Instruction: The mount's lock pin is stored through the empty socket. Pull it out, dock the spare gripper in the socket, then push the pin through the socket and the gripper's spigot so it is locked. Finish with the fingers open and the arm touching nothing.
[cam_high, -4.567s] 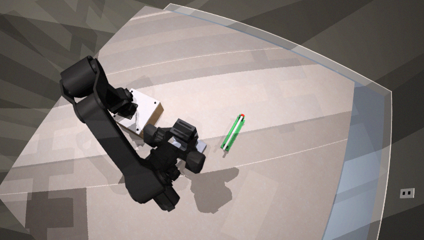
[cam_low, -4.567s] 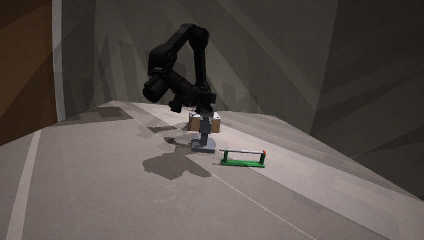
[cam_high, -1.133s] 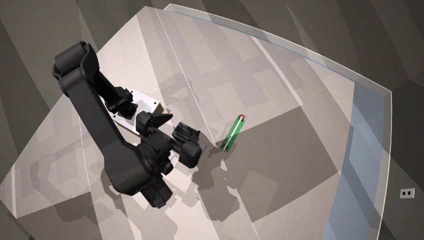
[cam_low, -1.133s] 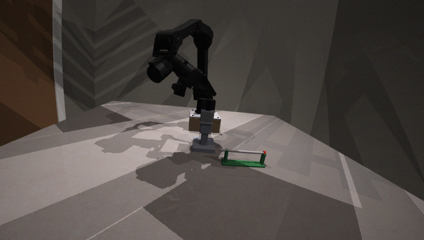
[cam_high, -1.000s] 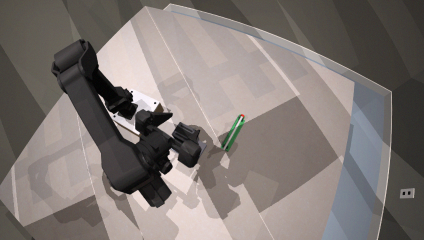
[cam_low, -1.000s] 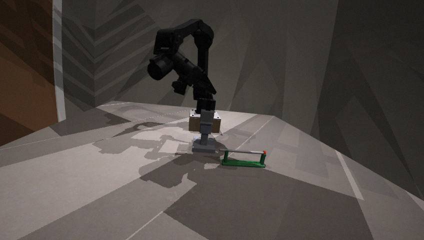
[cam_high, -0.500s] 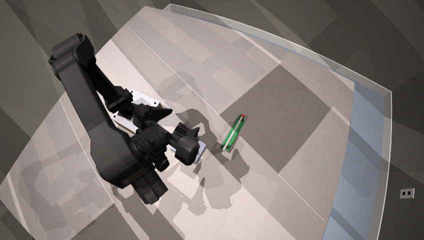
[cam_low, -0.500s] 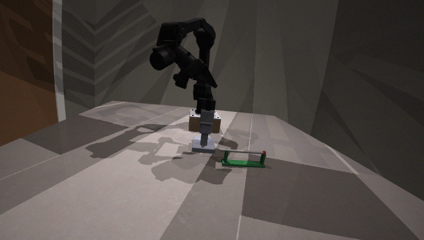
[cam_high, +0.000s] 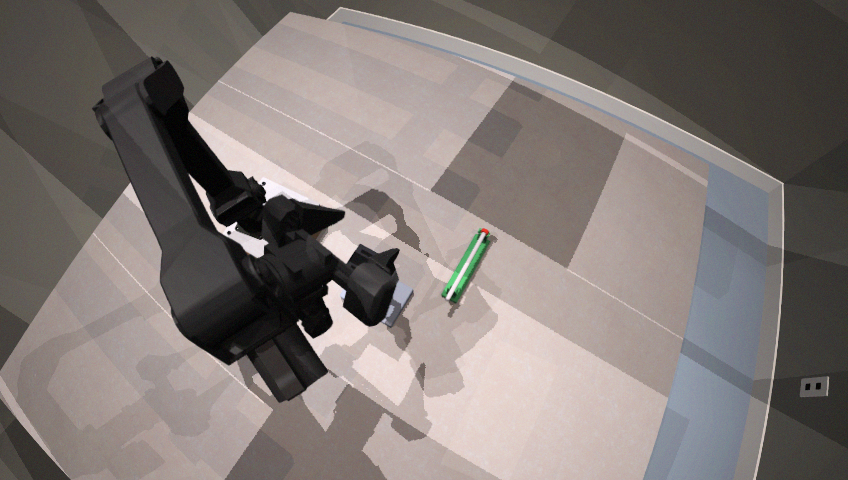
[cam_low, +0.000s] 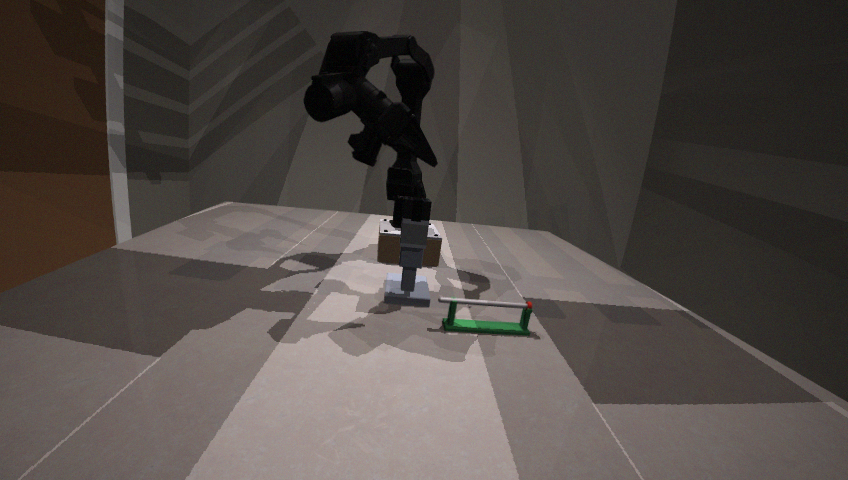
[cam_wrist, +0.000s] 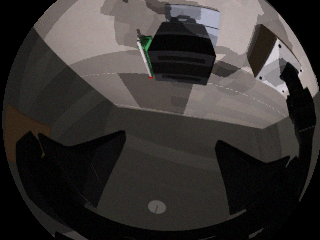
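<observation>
Right now my gripper tip is 130 mm short of the green cradle, 80 mm to the right of it and 220 mm above it. Also, from my gripper tip: grey mount: 10 mm behind, 20 mm to the right, 190 mm below; then spare gripper: 20 mm to the right, 120 mm below.
</observation>
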